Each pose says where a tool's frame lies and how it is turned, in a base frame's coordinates. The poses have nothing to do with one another.
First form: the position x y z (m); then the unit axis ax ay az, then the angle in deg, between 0 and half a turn.
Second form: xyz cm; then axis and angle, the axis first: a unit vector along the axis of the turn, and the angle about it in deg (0 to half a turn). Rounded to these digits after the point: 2 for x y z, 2 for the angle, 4 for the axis.
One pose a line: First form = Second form
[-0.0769, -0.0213, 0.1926, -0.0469, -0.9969, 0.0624, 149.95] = [-7.69, -2.13, 19.26, -0.0469, -0.9969, 0.0624, 149.95]
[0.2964, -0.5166, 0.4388, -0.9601, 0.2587, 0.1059, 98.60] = [29.64, -51.66, 43.88, -0.9601, 0.2587, 0.1059, 98.60]
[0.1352, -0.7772, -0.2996, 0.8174, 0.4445, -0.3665, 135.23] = [13.52, -77.72, -29.96, 0.8174, 0.4445, -0.3665, 135.23]
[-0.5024, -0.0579, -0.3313, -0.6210, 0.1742, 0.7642, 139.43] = [-50.24, -5.79, -33.13, -0.6210, 0.1742, 0.7642, 139.43]
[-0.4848, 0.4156, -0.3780, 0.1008, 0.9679, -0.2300, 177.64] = [-48.48, 41.56, -37.80, 0.1008, 0.9680, -0.2300, 177.64]
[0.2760, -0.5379, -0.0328, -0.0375, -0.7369, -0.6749, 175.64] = [27.60, -53.79, -3.28, -0.0375, -0.7369, -0.6749, 175.64]
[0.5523, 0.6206, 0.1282, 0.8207, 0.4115, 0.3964, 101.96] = [55.23, 62.06, 12.82, 0.8207, 0.4115, 0.3964, 101.96]
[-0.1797, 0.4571, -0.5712, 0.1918, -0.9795, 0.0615, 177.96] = [-17.97, 45.71, -57.12, 0.1918, -0.9795, 0.0615, 177.96]
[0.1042, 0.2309, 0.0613, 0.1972, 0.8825, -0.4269, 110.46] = [10.42, 23.09, 6.13, 0.1972, 0.8825, -0.4269, 110.46]
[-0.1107, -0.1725, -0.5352, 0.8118, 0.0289, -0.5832, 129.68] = [-11.07, -17.25, -53.52, 0.8118, 0.0289, -0.5832, 129.68]
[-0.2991, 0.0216, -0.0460, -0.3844, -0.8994, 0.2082, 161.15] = [-29.91, 2.16, -4.60, -0.3844, -0.8994, 0.2082, 161.15]
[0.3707, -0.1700, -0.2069, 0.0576, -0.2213, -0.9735, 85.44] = [37.07, -17.00, -20.69, 0.0576, -0.2213, -0.9735, 85.44]
